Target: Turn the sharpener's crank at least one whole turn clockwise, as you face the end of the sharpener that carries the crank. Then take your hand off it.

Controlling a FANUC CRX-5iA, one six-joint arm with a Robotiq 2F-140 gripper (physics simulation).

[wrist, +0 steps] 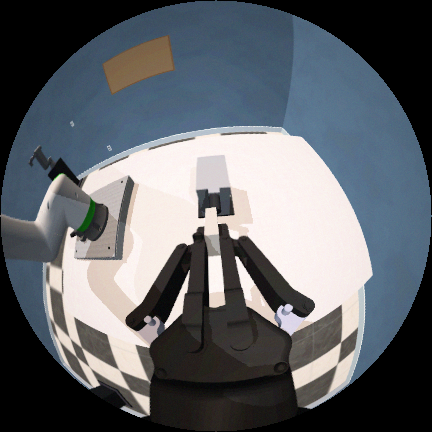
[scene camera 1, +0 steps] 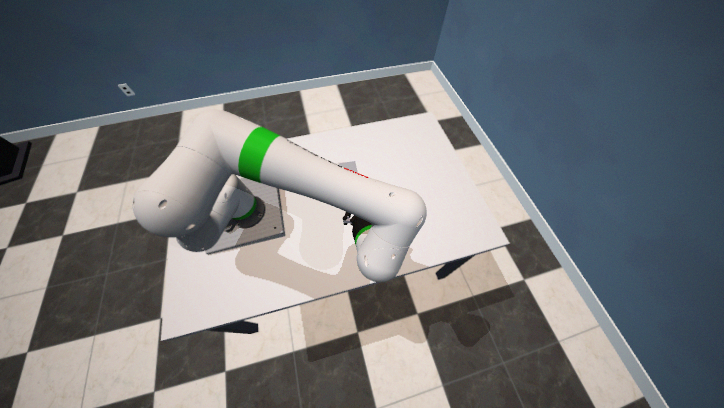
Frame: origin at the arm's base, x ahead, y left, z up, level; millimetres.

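Seen in the pictures: gripper, fingertip midpoint: [wrist: 211, 216]; arm's base at its link origin: [wrist: 96, 222] [scene camera 1: 248, 211].
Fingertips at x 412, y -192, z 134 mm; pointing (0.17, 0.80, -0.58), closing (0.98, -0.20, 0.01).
Note:
Offsets run from my fingertips to a thing's top centre. "*": to the spot under its first point. Level surfaces: height alone.
The sharpener @[* 51 mm ahead, 179 mm left, 42 mm down] [scene camera 1: 348, 165] [wrist: 212, 172] is a pale grey box with a dark, open-sided near end and a black cylinder @[16 mm ahead, 47 mm left, 30 mm down] [wrist: 214, 201] inside. In scene camera 1 the arm hides most of it. My gripper [wrist: 211, 216] is shut and empty, and its tips are in front of the sharpener's dark end. In scene camera 1 the arm hides the fingertips. A narrow pale bar [wrist: 212, 220] overlaps the dark end between the finger ends. I cannot tell whether it is the crank or part of the gripper, nor whether the fingers touch the crank. The crank's angle cannot be made out.
The white table @[170 mm down] [scene camera 1: 435, 152] [wrist: 310, 200] carries the sharpener. The robot's base plate [scene camera 1: 271, 223] [wrist: 107, 200] is at the table's left. The forearm [scene camera 1: 314, 172] reaches across above the table. Blue walls [scene camera 1: 582, 101] [wrist: 225, 60] stand beyond the table's back and right sides.

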